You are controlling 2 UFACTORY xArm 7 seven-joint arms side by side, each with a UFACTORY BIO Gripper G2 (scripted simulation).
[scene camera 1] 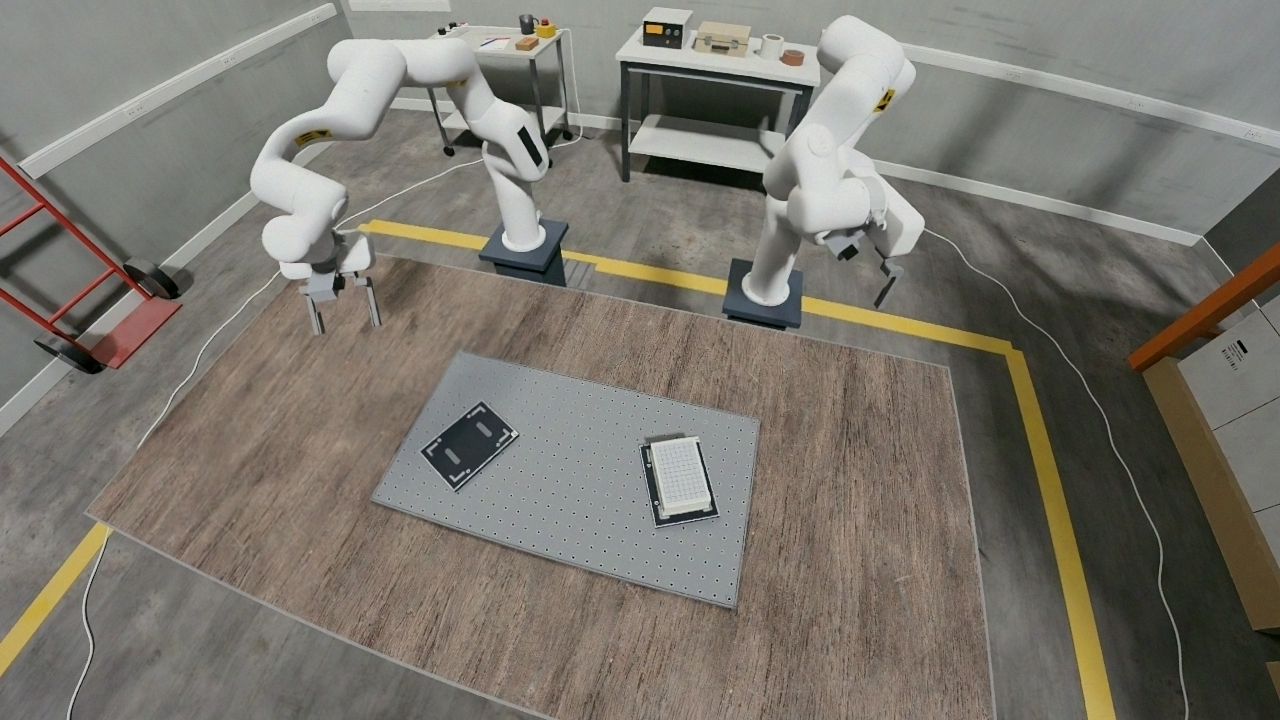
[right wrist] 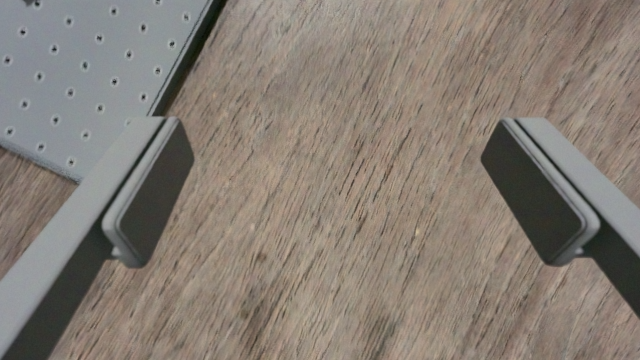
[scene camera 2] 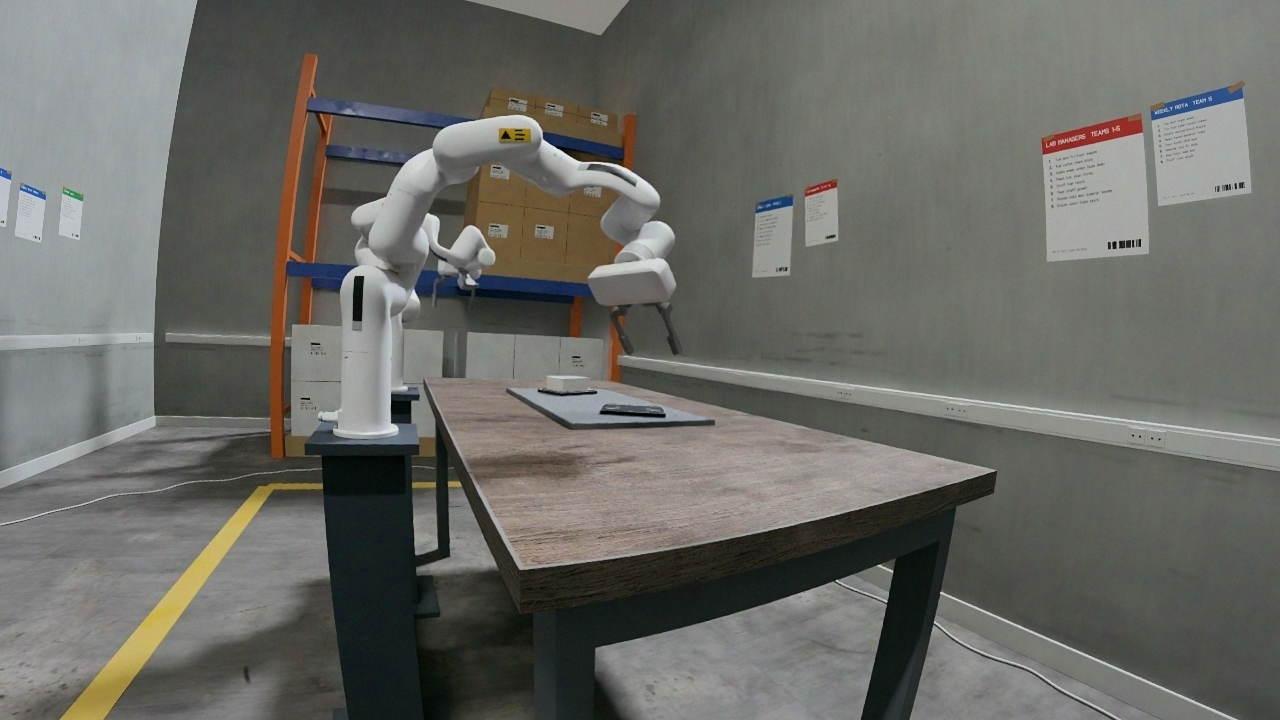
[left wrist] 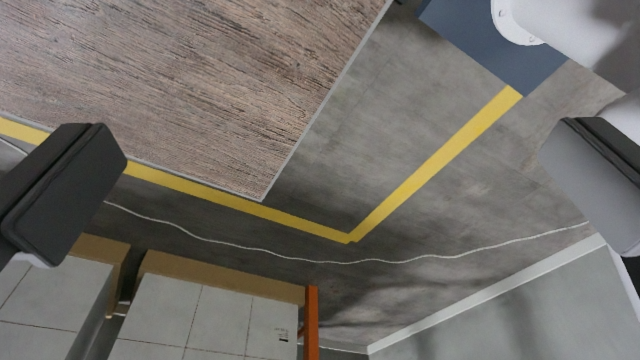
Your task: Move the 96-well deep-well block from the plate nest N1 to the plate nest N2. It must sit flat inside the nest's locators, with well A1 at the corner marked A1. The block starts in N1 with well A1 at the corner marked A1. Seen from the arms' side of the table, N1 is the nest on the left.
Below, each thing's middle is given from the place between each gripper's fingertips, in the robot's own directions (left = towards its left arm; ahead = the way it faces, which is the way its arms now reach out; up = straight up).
Scene:
Now: the white deep-well block point(scene camera 1: 680, 481) 70 cm to the left of my right hand, 15 cm below it and 5 cm ahead of it. The rest, counted from my right hand: nest N2 point(scene camera 1: 473, 448): 28 cm to the left, 18 cm below, 10 cm ahead; nest N1 point(scene camera 1: 691, 515): 70 cm to the left, 18 cm below, 5 cm ahead.
Right now my left hand is 38 cm short of the white deep-well block, 25 cm above it and 23 cm to the left of it. Also, from my left hand: nest N2: 65 cm to the right, 43 cm ahead, 28 cm below; then nest N1: 38 cm ahead, 28 cm below, 23 cm to the right.

